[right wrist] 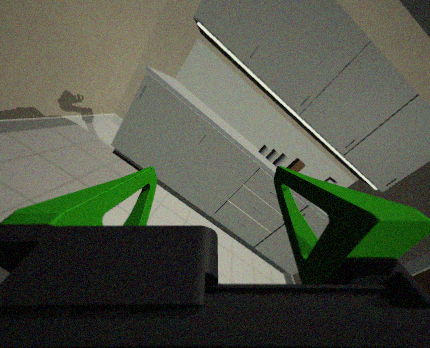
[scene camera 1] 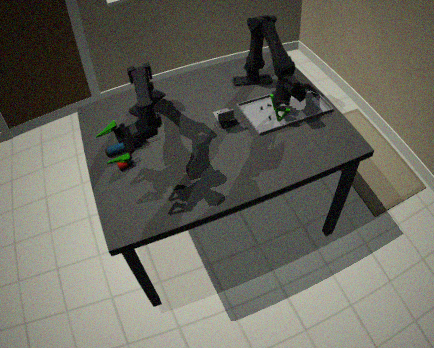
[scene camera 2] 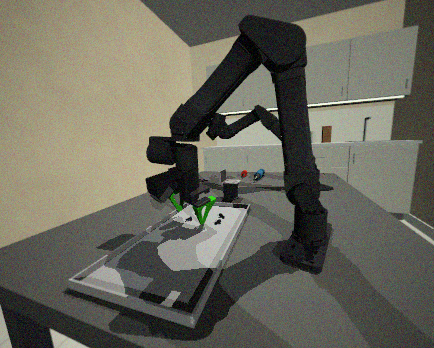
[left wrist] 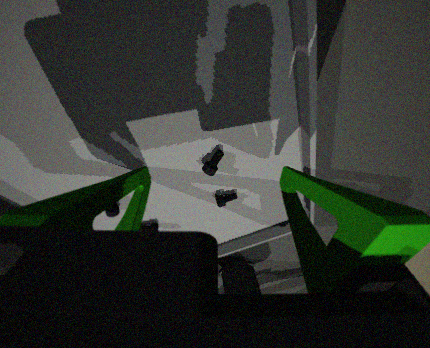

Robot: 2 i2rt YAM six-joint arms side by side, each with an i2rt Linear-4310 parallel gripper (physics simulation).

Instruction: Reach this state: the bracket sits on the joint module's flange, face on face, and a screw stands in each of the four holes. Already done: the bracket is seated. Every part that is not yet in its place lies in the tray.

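Places are measured from the left arm's base along level axes (x ahead, y left, z up), in metres.
Pixels of known places: left gripper, fingertip midpoint: [scene camera 1: 277, 115] [scene camera 2: 190, 216] [left wrist: 215, 173]; right gripper, fingertip midpoint: [right wrist: 215, 173] [scene camera 1: 101, 150]; left arm's base at its link origin: [scene camera 1: 252, 80] [scene camera 2: 309, 241].
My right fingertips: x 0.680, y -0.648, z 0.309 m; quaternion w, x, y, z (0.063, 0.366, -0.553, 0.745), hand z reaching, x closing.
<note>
For each thing: its top centre in the pictures, then the offset to it from my right fingertips.
- joint module at its top centre: [left wrist: 247, 312] [scene camera 2: 230, 181] [scene camera 1: 223, 115] 0.360 m back, 0.448 m left, 0.245 m down
- tray at its top centre: [left wrist: 75, 105] [scene camera 2: 190, 229] [scene camera 1: 286, 105] 0.436 m back, 0.761 m left, 0.293 m down
- third screw at its top centre: [left wrist: 109, 211] 0.460 m back, 0.682 m left, 0.294 m down
- blue cylinder at its top centre: [scene camera 1: 129, 140] [scene camera 2: 258, 171] 0.302 m back, 0.035 m left, 0.268 m down
- red piece at its top centre: [scene camera 1: 128, 159] [scene camera 2: 244, 171] 0.202 m back, 0.028 m left, 0.275 m down
The joint module [scene camera 1: 228, 120] [scene camera 2: 230, 192] stands beside the tray [scene camera 1: 260, 133] [scene camera 2: 131, 305], with the pale bracket [scene camera 2: 231, 182] on top; its holes are too small to read. Several black screws lie in the tray: one screw [left wrist: 212, 160] and another screw [left wrist: 226, 197] between the finger lines in the left wrist view, a third screw [left wrist: 112, 207] seen through the left-hand finger, and a dark piece by the gripper housing. My left gripper [scene camera 1: 276, 113] [scene camera 2: 191, 218] [left wrist: 215, 173] is open and empty, low over the screws. My right gripper [scene camera 1: 103, 148] [right wrist: 215, 173] is open and empty.
A blue cylinder [scene camera 1: 115, 149] [scene camera 2: 259, 174] and a red piece [scene camera 1: 122, 166] [scene camera 2: 244, 173] lie near the right gripper. The tray's raised wall runs close to the left gripper's fingers. Arm shadows darken much of the tray. Grey cabinets [right wrist: 190, 145] show beyond the right gripper.
</note>
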